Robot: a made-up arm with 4 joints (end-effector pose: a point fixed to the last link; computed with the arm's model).
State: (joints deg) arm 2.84 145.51 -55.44 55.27
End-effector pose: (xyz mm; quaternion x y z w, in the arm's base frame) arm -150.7 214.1 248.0 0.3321 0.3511 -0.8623 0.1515
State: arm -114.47 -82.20 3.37 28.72
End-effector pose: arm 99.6 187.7 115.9 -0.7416 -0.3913 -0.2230 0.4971
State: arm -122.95 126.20 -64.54 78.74
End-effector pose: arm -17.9 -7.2 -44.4 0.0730 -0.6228 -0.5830 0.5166
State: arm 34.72 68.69 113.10 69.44
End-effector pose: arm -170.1 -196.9 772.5 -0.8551 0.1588 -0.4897 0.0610
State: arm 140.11 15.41 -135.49 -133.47
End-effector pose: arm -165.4 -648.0 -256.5 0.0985 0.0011 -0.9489 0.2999
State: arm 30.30 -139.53 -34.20 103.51
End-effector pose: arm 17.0 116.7 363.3 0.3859 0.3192 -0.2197 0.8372
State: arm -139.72 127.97 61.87 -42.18
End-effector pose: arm -359.8 -161.3 -167.7 -0.5748 0.7245 -0.2798 0.2578
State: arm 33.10 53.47 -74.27 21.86
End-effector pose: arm 157.9 106.4 436.3 -0.3770 -0.2964 0.4201 0.7704
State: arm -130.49 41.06 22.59 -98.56
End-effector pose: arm 158.1 19.4 81.5 -0.7524 -0.3514 -0.3644 0.4214
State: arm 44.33 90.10 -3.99 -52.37
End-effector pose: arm 114.4 177.3 589.2 0.3464 -0.1524 0.2868 0.8800
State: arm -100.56 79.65 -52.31 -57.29
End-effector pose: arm 230.2 347.0 -287.2 -0.7807 -0.1282 0.4266 0.4383
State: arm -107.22 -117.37 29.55 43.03
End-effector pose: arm 65.0 312.6 170.1 -0.5945 -0.6194 -0.1443 0.4921
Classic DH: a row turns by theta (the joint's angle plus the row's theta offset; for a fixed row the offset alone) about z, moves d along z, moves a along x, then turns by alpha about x. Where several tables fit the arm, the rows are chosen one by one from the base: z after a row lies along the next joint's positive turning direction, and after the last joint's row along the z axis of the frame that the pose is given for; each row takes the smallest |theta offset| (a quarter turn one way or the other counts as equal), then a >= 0, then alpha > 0; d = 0 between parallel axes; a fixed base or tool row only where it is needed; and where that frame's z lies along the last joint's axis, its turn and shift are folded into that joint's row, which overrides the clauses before.
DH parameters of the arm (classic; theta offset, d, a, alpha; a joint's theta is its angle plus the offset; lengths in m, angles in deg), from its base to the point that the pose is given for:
base (fixed): 90 0.1504 0 90
joint 1: 0 -0.0946 0.1389 -90
joint 2: 0 0.3601 0.0017 90
joint 3: 0 0.0452 -0.0712 -90
joint 4: -64.78 0 0.2798 0
tool (fixed): -25.22 -0.1844 0 0

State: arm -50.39 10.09 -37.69 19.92
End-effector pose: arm 146.0 214.2 105.6 -0.6803 0.1293 0.2099 0.6902
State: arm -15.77 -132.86 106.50 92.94
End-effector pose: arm 58.8 268.5 678.0 -0.3860 -0.7591 -0.1011 0.5143
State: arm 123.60 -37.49 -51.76 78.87
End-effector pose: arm -124.5 -150.1 215.9 0.6330 -0.1049 0.4771 0.6006
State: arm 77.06 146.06 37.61 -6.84
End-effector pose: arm -423.7 -172.5 401.8 0.2645 -0.3076 0.8893 0.2110
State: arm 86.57 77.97 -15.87 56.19
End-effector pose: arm -222.1 -111.1 412.5 0.1658 -0.6444 0.6462 0.3737
